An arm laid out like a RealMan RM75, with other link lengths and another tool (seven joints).
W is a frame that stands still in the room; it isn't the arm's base.
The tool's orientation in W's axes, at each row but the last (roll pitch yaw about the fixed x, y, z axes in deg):
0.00, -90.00, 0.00
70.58, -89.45, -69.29
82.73, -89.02, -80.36
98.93, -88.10, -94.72
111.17, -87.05, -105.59
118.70, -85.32, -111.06
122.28, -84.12, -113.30
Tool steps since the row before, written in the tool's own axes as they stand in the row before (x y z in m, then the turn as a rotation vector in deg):
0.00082, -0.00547, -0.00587, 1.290, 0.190, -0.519
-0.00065, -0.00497, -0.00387, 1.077, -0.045, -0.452
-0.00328, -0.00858, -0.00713, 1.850, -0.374, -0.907
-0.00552, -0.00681, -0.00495, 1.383, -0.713, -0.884
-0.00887, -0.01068, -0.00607, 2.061, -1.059, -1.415
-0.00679, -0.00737, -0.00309, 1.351, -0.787, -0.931
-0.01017, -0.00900, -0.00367, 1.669, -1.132, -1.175
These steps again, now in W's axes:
0.00587, -0.00547, 0.00082, 0.519, 0.190, 1.290
0.00398, -0.00488, -0.00071, 0.457, -0.044, 1.075
0.00747, -0.00822, -0.00344, 0.927, -0.367, 1.841
0.00545, -0.00624, -0.00571, 0.930, -0.692, 1.363
0.00721, -0.00959, -0.00926, 1.483, -1.018, 2.034
0.00425, -0.00636, -0.00717, 0.988, -0.758, 1.327
0.00545, -0.00733, -0.01070, 1.270, -1.090, 1.626

